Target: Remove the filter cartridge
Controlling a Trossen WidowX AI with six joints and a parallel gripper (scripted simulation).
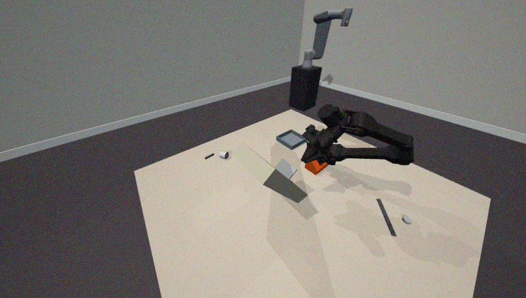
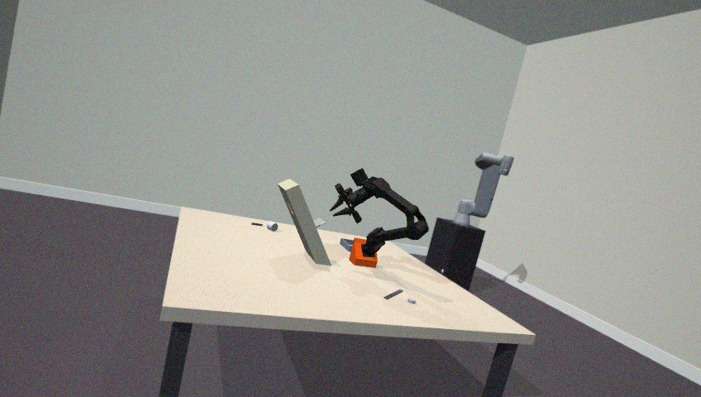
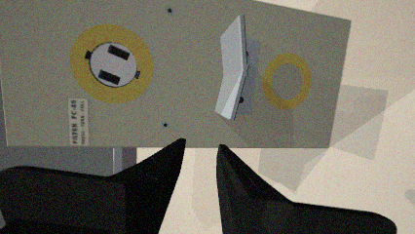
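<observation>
The round filter cartridge is 13 cm ahead of my gripper tip, 6 cm to the right of it and 1 cm above it. Also, from my gripper tip: service panel (9 cm ahead, 6 cm to the right, 7 cm below); then grey flap (3 cm ahead, 6 cm to the right, 8 cm below); then grey tray (33 cm behind, 33 cm to the right, 21 cm below).
</observation>
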